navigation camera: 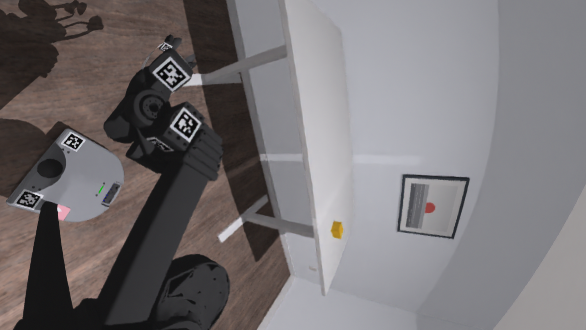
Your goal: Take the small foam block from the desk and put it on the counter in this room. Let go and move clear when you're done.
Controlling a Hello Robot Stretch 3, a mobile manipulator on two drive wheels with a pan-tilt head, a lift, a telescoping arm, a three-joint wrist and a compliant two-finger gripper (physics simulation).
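Frame: origin at the robot's base, x back, y left, z down, level; metres.
Seen in the pictures: gripper, fingertip midpoint: (pixel 184 49); robot's base, link origin: (pixel 51 167).
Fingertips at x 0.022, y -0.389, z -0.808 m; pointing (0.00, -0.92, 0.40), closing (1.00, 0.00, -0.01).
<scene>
Offsets run from my fingertips to a thing's top centre. "spot": to the spot under its first point. Level surfaces: height alone.
The small foam block {dx +1.032, dy +0.158, dz -0.187 m} (pixel 337 230) is yellow-orange. It rests on the white desk {dz -0.142 m} (pixel 325 125), near the desk end that is lower in the sideways view. My gripper (pixel 182 50) is at the upper left, over the floor beside the desk and well away from the block. Its two fingers are small and partly hidden behind the tagged gripper body, but they look apart, and their shadow on the floor also shows two separate fingertips. No block shows between them. A counter does not show in this view.
The desk's pale legs {spot: dx +1.287, dy +0.168, dz +0.350 m} (pixel 282 225) stand on the wooden floor {dz +0.808 m} (pixel 260 270). My arm (pixel 150 235) stretches from the bottom toward the wrist, and my grey base (pixel 90 170) is at the left. A framed picture (pixel 417 232) hangs on the wall beyond the desk.
</scene>
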